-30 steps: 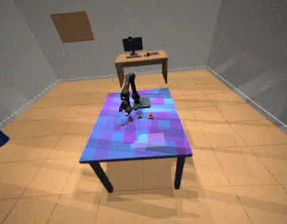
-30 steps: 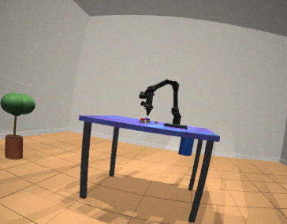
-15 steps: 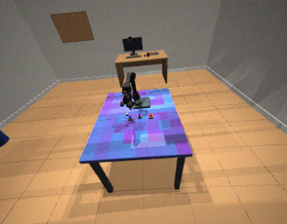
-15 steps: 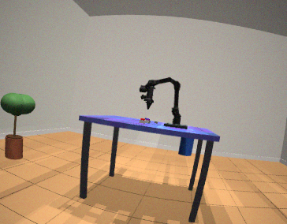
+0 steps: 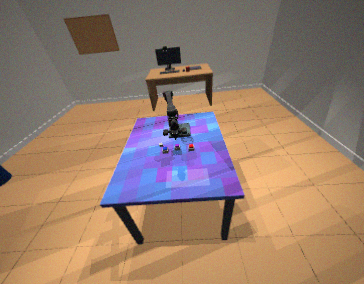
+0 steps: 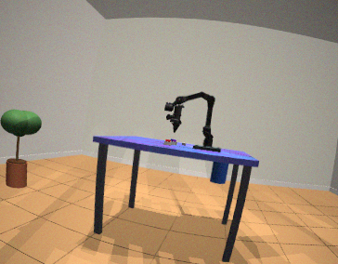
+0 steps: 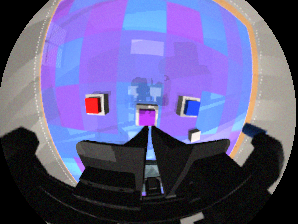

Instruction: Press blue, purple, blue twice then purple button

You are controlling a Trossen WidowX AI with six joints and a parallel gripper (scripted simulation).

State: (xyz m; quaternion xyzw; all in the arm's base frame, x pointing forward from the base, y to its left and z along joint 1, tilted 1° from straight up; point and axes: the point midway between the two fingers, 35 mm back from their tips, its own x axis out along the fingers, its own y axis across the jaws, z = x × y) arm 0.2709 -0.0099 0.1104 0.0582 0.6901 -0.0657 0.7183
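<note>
The purple button lies 10 mm behind my gripper tip and 60 mm below it. The rest, counted from my gripper tip: red button: 40 mm ahead, 120 mm to the left, 60 mm below; blue button: 100 mm to the right, 60 mm below.
</note>
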